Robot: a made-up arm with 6 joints. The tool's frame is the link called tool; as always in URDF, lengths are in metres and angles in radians. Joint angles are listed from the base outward.
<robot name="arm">
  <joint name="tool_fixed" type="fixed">
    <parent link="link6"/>
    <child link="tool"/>
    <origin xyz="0 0 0" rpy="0 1.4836 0"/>
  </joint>
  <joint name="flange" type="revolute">
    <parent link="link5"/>
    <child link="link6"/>
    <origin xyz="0.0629 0 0.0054"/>
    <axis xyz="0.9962 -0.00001 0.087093"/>
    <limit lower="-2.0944" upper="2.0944"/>
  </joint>
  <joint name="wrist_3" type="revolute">
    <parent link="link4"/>
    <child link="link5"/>
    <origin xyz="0 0 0"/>
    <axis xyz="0.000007 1 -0.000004"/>
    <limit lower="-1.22" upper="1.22"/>
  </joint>
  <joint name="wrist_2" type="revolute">
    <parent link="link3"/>
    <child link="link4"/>
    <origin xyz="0.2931 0 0.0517"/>
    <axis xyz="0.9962 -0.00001 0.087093"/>
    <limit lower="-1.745" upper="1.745"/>
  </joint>
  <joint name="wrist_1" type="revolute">
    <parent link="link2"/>
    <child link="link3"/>
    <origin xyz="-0.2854 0 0.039"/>
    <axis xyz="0.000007 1 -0.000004"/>
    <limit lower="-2.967" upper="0"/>
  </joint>
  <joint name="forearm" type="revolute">
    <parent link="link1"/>
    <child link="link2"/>
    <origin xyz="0 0 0"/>
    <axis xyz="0.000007 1 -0.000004"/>
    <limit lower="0" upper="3.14"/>
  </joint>
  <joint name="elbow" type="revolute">
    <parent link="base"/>
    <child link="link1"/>
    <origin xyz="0 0 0.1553"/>
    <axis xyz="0 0 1"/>
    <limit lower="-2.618" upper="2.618"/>
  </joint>
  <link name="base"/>
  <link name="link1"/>
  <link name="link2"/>
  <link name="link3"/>
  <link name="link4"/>
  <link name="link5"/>
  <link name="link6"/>
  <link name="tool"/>
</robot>
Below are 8 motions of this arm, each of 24 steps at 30 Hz.
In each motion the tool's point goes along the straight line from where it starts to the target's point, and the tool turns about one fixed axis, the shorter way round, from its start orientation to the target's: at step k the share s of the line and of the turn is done. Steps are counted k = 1, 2, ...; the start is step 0. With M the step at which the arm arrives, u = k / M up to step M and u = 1 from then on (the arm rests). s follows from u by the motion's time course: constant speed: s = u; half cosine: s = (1 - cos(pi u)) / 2; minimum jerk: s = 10 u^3 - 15 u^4 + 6 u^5.
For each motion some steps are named. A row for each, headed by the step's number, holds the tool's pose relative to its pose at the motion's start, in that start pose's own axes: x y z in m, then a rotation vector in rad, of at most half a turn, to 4 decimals.
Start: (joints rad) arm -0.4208 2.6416 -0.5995 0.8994 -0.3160 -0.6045
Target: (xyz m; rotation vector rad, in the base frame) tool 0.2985 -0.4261 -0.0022 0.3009 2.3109 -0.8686
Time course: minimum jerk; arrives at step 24
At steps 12, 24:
12: -0.1600 -0.0992 -0.0342 0.0965 -0.5050 -0.1134
24: -0.3201 -0.1984 -0.0683 0.1930 -1.0101 -0.2268

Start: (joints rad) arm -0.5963 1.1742 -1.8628 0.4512 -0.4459 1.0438
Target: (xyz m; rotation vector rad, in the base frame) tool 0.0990 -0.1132 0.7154 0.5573 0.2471 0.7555
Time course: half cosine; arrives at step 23
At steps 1, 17, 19, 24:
1: -0.0001 0.0000 0.0000 0.0008 0.0006 -0.0004
17: -0.0213 -0.0051 0.0037 0.1533 0.1027 -0.0674
19: -0.0235 -0.0057 0.0040 0.1689 0.1132 -0.0743
24: -0.0253 -0.0061 0.0044 0.1822 0.1221 -0.0801

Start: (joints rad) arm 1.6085 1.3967 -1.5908 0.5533 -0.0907 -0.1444
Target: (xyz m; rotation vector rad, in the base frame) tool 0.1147 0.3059 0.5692 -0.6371 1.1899 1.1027
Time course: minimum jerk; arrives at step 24
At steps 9, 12, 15, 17, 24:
9: -0.0149 -0.0308 -0.0050 0.1101 -0.0168 -0.1113
12: -0.0271 -0.0559 -0.0090 0.2001 -0.0306 -0.2022
15: -0.0393 -0.0811 -0.0131 0.2900 -0.0443 -0.2932
17: -0.0460 -0.0948 -0.0153 0.3392 -0.0518 -0.3429
24: -0.0542 -0.1119 -0.0180 0.4001 -0.0612 -0.4045

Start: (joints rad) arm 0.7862 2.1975 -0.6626 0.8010 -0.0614 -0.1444
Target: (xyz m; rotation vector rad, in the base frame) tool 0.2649 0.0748 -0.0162 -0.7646 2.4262 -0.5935
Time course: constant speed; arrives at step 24
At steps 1, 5, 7, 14, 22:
1: -0.0022 -0.0052 0.0011 0.0212 -0.0143 -0.0215
5: -0.0108 -0.0261 0.0056 0.1058 -0.0714 -0.1075
7: -0.0151 -0.0365 0.0078 0.1481 -0.0999 -0.1505
14: -0.0302 -0.0731 0.0156 0.2962 -0.1999 -0.3009
22: -0.0474 -0.1148 0.0245 0.4654 -0.3141 -0.4729

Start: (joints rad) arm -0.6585 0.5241 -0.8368 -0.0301 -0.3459 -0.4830
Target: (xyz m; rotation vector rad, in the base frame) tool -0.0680 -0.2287 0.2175 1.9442 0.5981 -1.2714
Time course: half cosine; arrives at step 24
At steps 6, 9, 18, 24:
6: 0.0440 -0.0124 -0.0293 0.2170 0.1340 0.0340
9: 0.0928 -0.0262 -0.0618 0.4574 0.2824 0.0716
18: 0.2567 -0.0724 -0.1709 1.2648 0.7811 0.1981
24: 0.3007 -0.0848 -0.2003 1.4819 0.9151 0.2320

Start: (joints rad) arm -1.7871 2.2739 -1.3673 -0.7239 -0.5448 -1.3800
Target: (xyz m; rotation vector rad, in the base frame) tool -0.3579 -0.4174 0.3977 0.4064 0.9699 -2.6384
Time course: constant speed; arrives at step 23
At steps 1, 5, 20, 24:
1: 0.0136 -0.0054 -0.0087 0.0539 0.0117 0.0288
5: 0.0681 -0.0268 -0.0434 0.2696 0.0584 0.1441
20: 0.2724 -0.1071 -0.1735 1.0785 0.2335 0.5762
24: 0.3132 -0.1231 -0.1996 1.2403 0.2686 0.6627

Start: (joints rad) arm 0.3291 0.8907 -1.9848 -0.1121 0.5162 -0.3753
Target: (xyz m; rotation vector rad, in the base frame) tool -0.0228 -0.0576 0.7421 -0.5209 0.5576 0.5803
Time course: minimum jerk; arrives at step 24
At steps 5, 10, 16, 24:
5: -0.0005 -0.0035 -0.0006 -0.0304 -0.0245 0.0338
10: -0.0028 -0.0186 -0.0034 -0.1632 -0.1316 0.1813
16: -0.0063 -0.0425 -0.0077 -0.3720 -0.3000 0.4134
24: -0.0080 -0.0538 -0.0098 -0.4708 -0.3797 0.5232

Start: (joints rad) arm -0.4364 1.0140 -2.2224 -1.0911 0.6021 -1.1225
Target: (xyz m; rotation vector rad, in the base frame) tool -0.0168 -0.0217 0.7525 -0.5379 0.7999 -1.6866
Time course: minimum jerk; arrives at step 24
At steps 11, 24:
11: -0.0089 0.0063 0.0031 -0.0550 -0.2812 0.2676
24: -0.0211 0.0148 0.0073 -0.1303 -0.6661 0.6337

